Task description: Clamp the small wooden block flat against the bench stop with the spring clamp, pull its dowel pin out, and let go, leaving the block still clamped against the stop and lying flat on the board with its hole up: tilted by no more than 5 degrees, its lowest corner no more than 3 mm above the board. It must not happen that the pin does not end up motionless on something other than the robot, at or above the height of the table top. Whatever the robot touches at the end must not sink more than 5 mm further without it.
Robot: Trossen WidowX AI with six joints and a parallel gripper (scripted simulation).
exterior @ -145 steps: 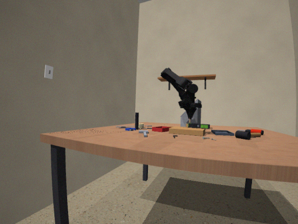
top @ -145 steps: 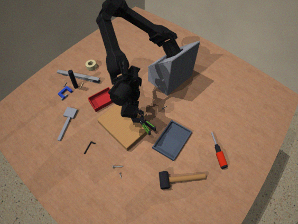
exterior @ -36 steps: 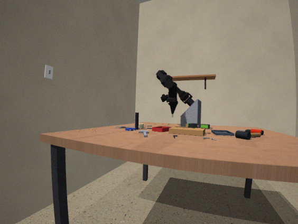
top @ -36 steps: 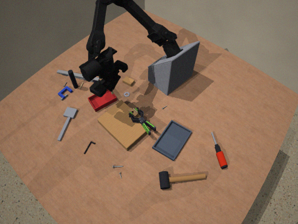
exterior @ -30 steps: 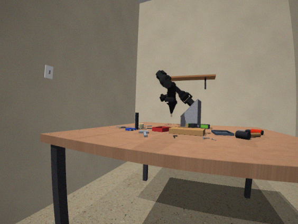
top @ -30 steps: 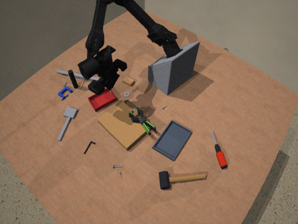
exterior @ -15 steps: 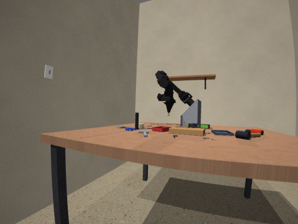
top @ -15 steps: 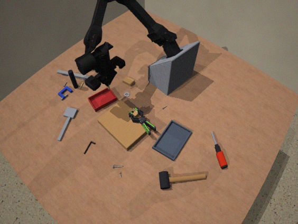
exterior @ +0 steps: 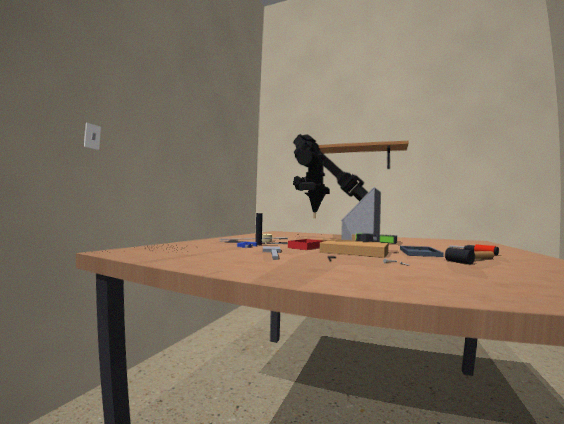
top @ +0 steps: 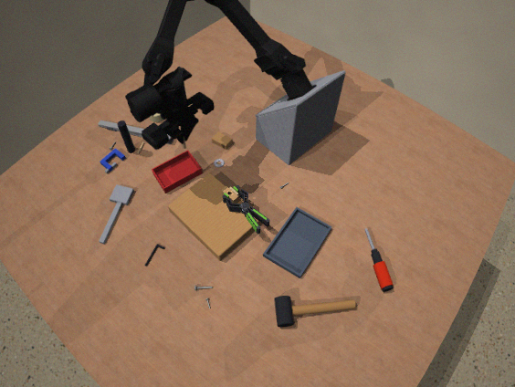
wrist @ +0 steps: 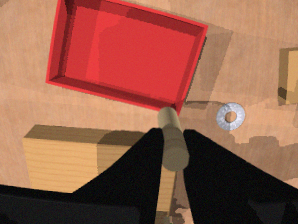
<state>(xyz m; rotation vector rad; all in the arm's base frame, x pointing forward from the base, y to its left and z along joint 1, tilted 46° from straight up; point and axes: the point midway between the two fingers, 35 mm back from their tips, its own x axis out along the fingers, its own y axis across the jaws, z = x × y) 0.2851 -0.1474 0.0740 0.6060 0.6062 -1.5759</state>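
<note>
Right now the red tray is 3 cm ahead of my hand, 2 cm to the right of it and 16 cm below it. Also, from my hand: small wooden block 16 cm to the left, 12 cm below; then bench stop 1 cm behind, 16 cm to the left, 12 cm below; then dowel pin 4 cm below.
</note>
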